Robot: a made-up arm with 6 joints. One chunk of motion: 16 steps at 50 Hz.
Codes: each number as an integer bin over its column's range. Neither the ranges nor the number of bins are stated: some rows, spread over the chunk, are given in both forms.
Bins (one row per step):
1: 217 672 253 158 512 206
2: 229 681 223 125 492 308
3: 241 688 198 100 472 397
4: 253 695 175 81 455 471
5: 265 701 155 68 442 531
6: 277 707 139 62 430 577
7: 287 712 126 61 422 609
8: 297 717 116 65 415 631
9: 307 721 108 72 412 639
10: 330 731 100 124 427 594
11: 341 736 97 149 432 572
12: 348 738 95 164 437 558
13: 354 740 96 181 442 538
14: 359 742 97 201 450 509
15: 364 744 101 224 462 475
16: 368 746 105 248 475 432
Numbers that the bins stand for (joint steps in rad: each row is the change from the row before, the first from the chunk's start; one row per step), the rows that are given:
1: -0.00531 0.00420 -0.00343 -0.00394 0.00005 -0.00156
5: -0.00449 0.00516 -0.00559 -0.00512 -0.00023 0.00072
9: -0.00378 0.00582 -0.00662 -0.00506 -0.00035 0.00148
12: -0.00308 0.00638 -0.00691 -0.00387 -0.00025 0.00091
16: -0.00274 0.00664 -0.00669 -0.00277 -0.00010 0.00003
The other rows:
2: -0.00510 0.00450 -0.00409 -0.00437 -0.00003 -0.00084
3: -0.00490 0.00473 -0.00464 -0.00470 -0.00011 -0.00022
4: -0.00469 0.00496 -0.00515 -0.00495 -0.00018 0.00030
6: -0.00429 0.00535 -0.00594 -0.00519 -0.00028 0.00104
7: -0.00412 0.00552 -0.00623 -0.00521 -0.00031 0.00127
8: -0.00395 0.00568 -0.00645 -0.00515 -0.00034 0.00142
10: -0.00338 0.00615 -0.00680 -0.00439 -0.00029 0.00116
11: -0.00320 0.00631 -0.00686 -0.00406 -0.00027 0.00101
13: -0.00298 0.00644 -0.00689 -0.00364 -0.00023 0.00077
14: -0.00289 0.00651 -0.00686 -0.00338 -0.00020 0.00057
15: -0.00281 0.00658 -0.00678 -0.00309 -0.00015 0.00033

